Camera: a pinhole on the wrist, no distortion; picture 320 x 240 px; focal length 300.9 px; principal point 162.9 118.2 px. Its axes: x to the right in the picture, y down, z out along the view. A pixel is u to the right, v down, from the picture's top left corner.
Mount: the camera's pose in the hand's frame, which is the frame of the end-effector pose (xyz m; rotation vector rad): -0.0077 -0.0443 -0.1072 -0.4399 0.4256 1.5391
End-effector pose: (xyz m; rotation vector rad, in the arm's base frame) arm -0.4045 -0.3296 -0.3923 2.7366 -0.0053 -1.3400
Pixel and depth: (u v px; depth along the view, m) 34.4 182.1 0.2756
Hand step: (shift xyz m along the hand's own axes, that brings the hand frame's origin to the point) -0.0684 -0.0010 0.1889
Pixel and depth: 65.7 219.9 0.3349
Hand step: -0.1239 0.0374 0.2341
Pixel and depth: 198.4 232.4 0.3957
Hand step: -0.1630 0.2007 0.2046
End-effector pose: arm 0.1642 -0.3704 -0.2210 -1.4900 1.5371 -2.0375
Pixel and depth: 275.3 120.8 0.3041
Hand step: -0.0149 0.2117 0.0923
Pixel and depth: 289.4 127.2 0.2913
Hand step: -0.0210 0.2125 0.0767
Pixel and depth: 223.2 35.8 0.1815
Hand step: 0.0395 0.0824 0.0286
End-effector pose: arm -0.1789 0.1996 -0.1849 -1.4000 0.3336 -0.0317
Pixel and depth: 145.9 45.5 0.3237
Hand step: 0.0668 0.1107 0.1785
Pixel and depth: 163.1 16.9 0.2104
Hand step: 0.0606 0.0670 0.0723
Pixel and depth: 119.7 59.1 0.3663
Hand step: 0.0604 0.1038 0.2327
